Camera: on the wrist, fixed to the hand. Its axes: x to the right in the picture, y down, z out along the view.
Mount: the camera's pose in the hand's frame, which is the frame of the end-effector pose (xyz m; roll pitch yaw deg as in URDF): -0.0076 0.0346 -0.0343 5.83 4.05 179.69
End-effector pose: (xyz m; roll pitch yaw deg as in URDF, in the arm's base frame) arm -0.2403 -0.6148 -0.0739 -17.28 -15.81 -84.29
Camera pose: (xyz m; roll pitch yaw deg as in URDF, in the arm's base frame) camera -0.2171 -0.6169 -0.1174 23.42 19.77 96.67
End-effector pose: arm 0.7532 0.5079 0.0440 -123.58 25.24 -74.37
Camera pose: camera 0.7043 0.5057 0.0383 127.66 -27.17 109.61
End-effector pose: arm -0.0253 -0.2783 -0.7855 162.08 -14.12 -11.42
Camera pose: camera -0.0473 -0.2967 -0.7454 -156.44 10.17 167.61
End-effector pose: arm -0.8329 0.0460 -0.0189 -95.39 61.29 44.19
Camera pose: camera -0.8291 -0.0025 -0.0272 93.84 -61.10 -127.38
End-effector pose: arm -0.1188 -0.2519 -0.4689 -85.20 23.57 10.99
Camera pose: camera -0.1343 -0.2868 -0.5001 89.32 -22.86 -164.66
